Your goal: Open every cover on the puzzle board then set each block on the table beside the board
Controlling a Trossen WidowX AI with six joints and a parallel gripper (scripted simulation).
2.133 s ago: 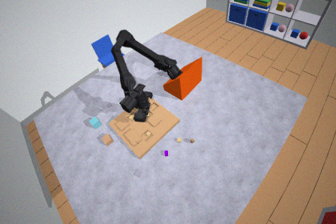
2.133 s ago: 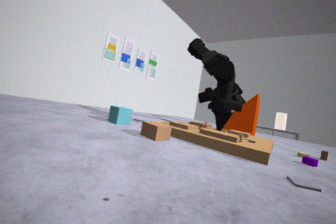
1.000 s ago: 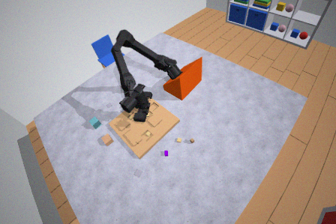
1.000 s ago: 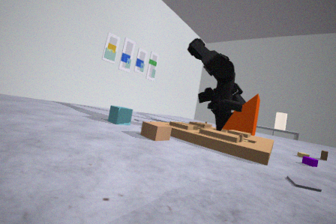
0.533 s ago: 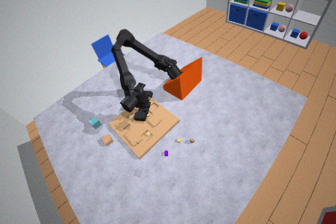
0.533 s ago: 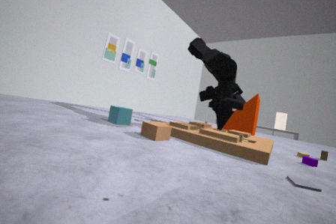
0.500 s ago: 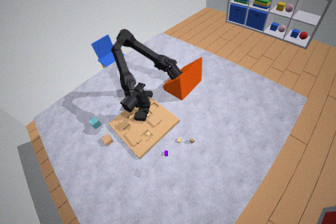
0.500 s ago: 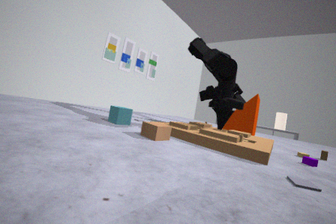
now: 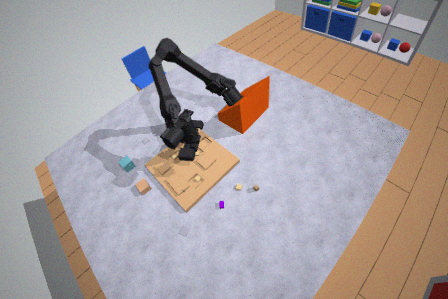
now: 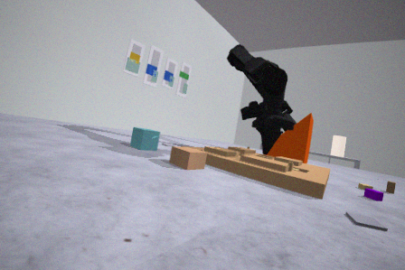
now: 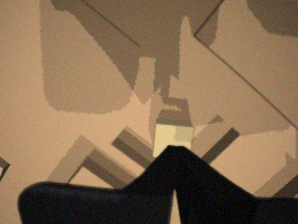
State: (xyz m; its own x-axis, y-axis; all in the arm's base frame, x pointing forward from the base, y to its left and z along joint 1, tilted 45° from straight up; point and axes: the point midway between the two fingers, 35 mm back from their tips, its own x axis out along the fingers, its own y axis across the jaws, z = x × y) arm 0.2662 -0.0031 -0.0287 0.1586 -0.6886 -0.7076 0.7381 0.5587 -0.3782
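Now: gripper tip 6 cm short of the tan puzzle board, 1 cm to the right of it and 1 cm above it. From my gripper tip the other things lie so: cyan block: 27 cm ahead, 17 cm to the right, 1 cm below; then small brown block: 8 cm behind, 29 cm to the left, 2 cm below; then purple block: 6 cm ahead, 25 cm to the left, 2 cm below.
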